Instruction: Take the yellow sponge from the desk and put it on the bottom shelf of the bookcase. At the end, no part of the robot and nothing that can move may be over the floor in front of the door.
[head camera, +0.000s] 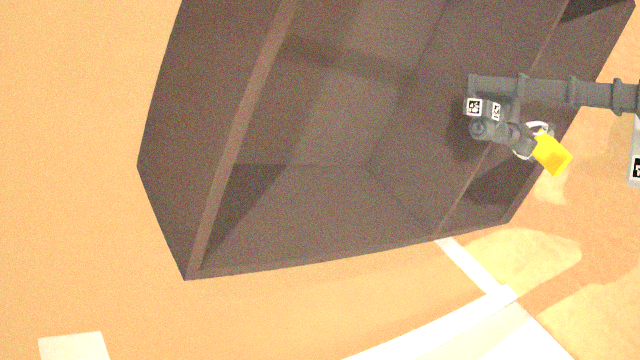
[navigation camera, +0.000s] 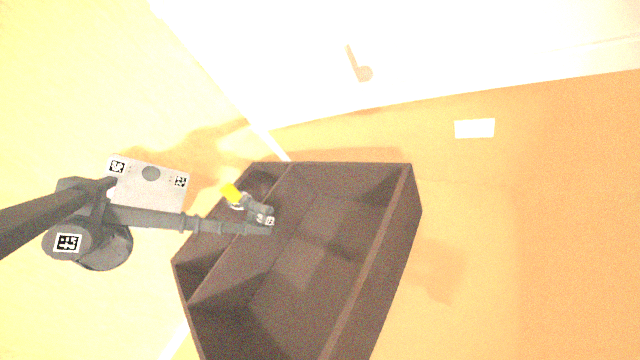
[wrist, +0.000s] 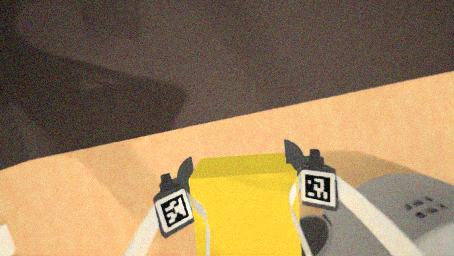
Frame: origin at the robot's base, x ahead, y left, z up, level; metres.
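Seen in the pictures: gripper, fingertip midpoint: (head camera: 542, 143) (navigation camera: 233, 197); robot's base at its link origin: (navigation camera: 151, 172).
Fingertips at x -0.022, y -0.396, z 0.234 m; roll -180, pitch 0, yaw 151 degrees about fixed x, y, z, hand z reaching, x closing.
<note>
Pixels of each thing's top centre, then the offset from my fingertips to it. "spot": a spot on its surface instead.
- yellow sponge at its top centre: (head camera: 546, 152) (navigation camera: 233, 194) dx +0.021, dy +0.032, dz +0.055 m
- white door with a handle, surface spot: (navigation camera: 364, 73) spot: dx +0.512, dy +0.002, dz +0.698 m
- white plate at its top centre: (head camera: 40, 356) (navigation camera: 494, 127) dx +0.421, dy -0.267, dz +1.044 m
The yellow sponge (head camera: 552, 154) (navigation camera: 231, 193) (wrist: 245, 215) is between the two fingers of my gripper (head camera: 541, 145) (navigation camera: 237, 196) (wrist: 240, 166), which is shut on it. The dark brown bookcase (head camera: 165, 150) (navigation camera: 395, 260) (wrist: 300, 50) appears tilted in the head and navigation views. Sponge and gripper overlap its floor-side compartment in the picture, near the outer edge. In the wrist view, a strip of floor shows between the sponge and the bookcase edge. The exact height of the sponge against the bottom shelf cannot be told.
My arm (head camera: 550, 90) (navigation camera: 205, 225) reaches across the front of the bookcase. My base (navigation camera: 160, 192) (wrist: 400, 210) stands near its floor end. A white door with a handle (navigation camera: 364, 73) is beyond the bookcase. A white plate (navigation camera: 474, 128) is on the orange wall.
</note>
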